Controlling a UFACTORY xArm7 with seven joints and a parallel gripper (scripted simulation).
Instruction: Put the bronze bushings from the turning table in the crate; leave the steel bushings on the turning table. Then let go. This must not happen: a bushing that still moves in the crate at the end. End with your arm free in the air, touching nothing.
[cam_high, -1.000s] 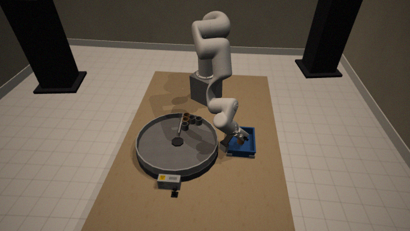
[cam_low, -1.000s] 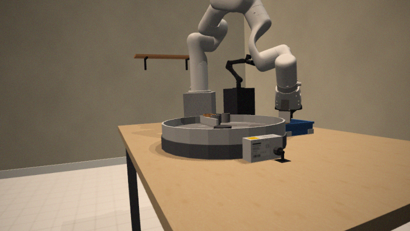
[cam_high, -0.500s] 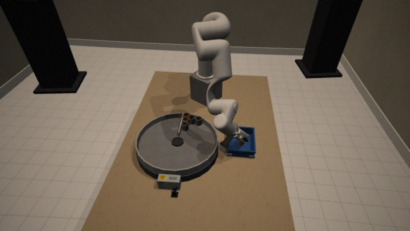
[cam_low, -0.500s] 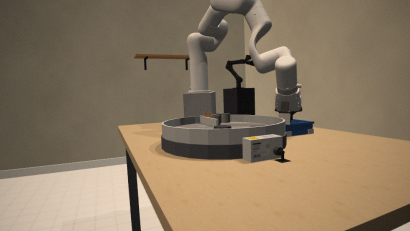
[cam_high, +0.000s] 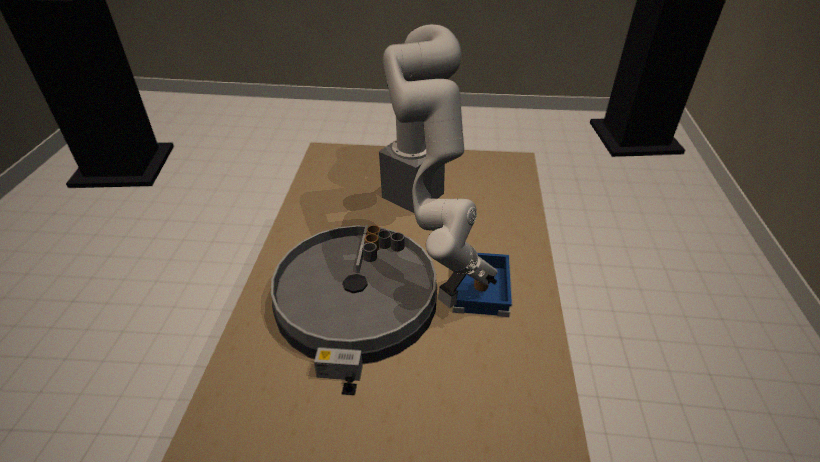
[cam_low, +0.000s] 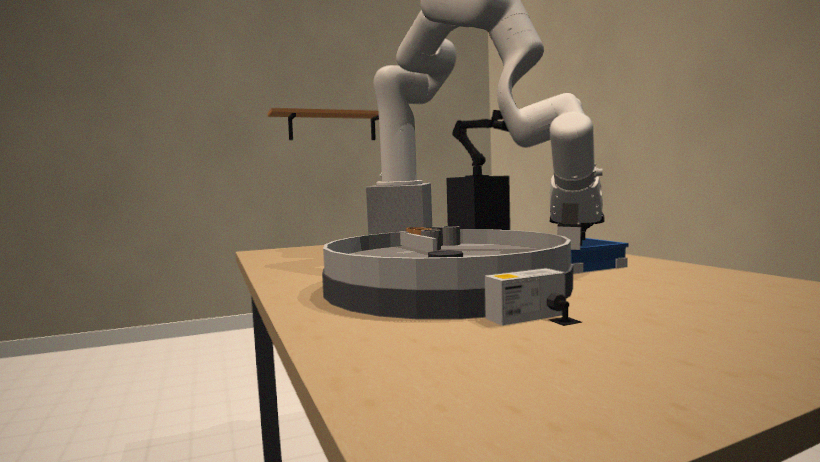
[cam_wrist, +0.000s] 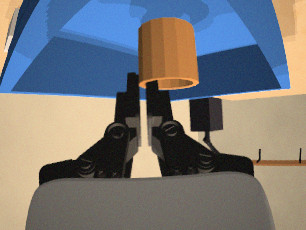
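Right now my hand is 40 mm above the blue crate, 10 mm to the left of it and 10 mm past it. Round my hand: grey turning table 350 mm to the right, 10 mm below.
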